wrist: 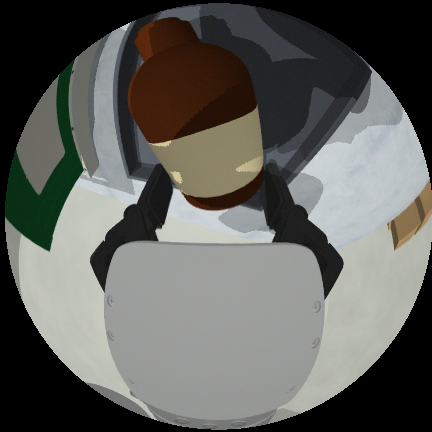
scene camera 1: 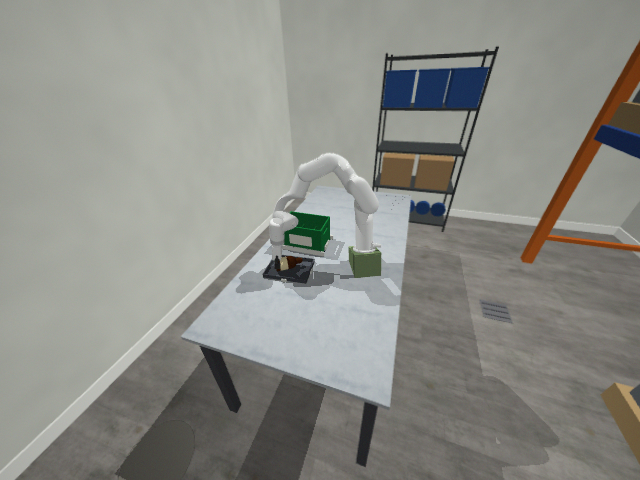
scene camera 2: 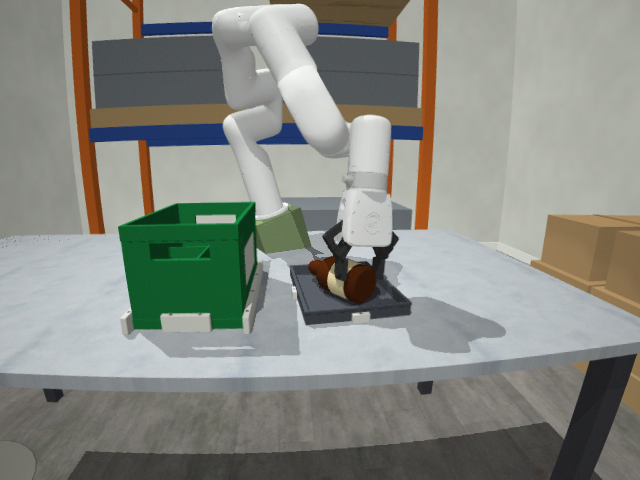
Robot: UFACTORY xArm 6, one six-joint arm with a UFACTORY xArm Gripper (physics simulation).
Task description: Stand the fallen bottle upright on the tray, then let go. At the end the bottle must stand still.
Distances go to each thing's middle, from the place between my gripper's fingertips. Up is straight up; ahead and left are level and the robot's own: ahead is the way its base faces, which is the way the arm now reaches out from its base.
Labels:
The brown bottle [scene camera 2: 361,280] is 40 mm behind my hand, 20 mm to the right of it and 10 mm below it. The rest, counted from my hand: green crate [scene camera 2: 173,265] 90 mm behind, 290 mm to the right, 40 mm above; then dark tray [scene camera 2: 318,306] 60 mm behind, 20 mm to the right, 40 mm below.

